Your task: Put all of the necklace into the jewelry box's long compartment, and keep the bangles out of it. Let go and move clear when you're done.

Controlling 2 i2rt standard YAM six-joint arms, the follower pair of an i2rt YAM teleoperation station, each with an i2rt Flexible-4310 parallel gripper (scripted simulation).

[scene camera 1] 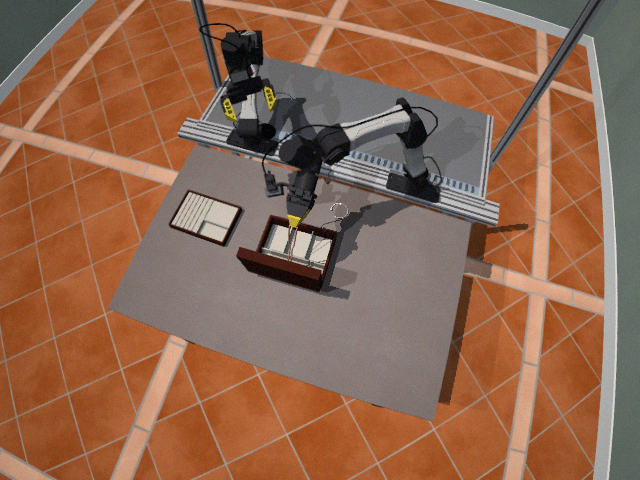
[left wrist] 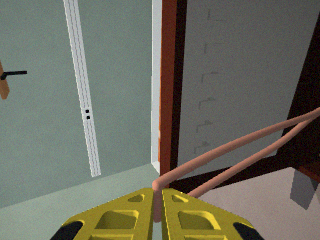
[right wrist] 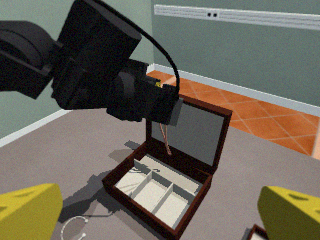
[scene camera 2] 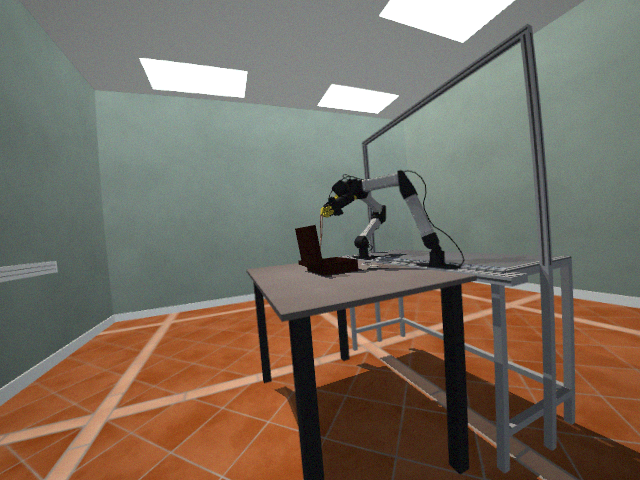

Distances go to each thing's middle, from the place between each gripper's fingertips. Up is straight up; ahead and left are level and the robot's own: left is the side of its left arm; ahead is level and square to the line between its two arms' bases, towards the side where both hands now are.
Now: left hand (scene camera 1: 293, 227) 60 mm past the divided tray (scene camera 1: 208, 218), 360 mm to the left of it and 280 mm above it.
Now: right hand (scene camera 1: 253, 115) 180 mm short of the divided tray, 160 mm to the left of it and 400 mm above it.
